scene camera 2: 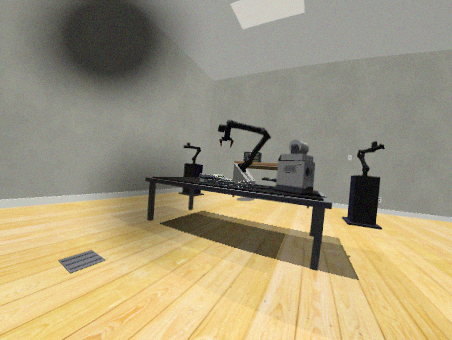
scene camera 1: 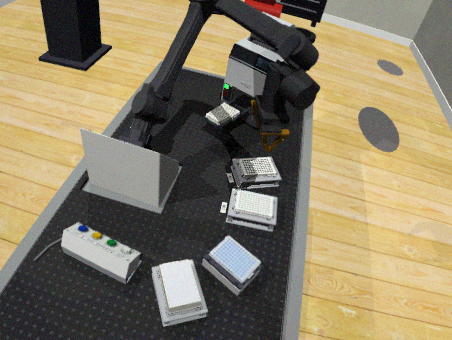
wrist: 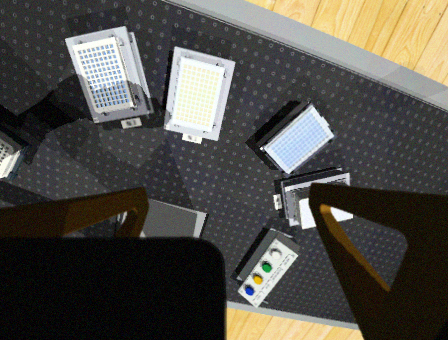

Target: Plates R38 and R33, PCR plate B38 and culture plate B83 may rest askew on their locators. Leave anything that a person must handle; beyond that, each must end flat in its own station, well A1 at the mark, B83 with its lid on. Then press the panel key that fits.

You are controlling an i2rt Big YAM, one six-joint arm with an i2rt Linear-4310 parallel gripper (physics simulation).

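Observation:
My gripper is open and empty, high above the table. A white plate with open wells and a pale-yellow-welled plate lie on neighbouring grey stations. A blue-welled plate lies on a dark-sided base set at an angle. A plain white-topped plate sits on another station, partly behind a finger in the wrist view. The key panel has blue, yellow, green and white keys. Plate names, A1 marks and slight tilts cannot be made out.
A white-and-black instrument shows a green light; another light plate lies before it. An upright grey screen stands near the arm's base. Dark pedestals stand on the floor beyond the table.

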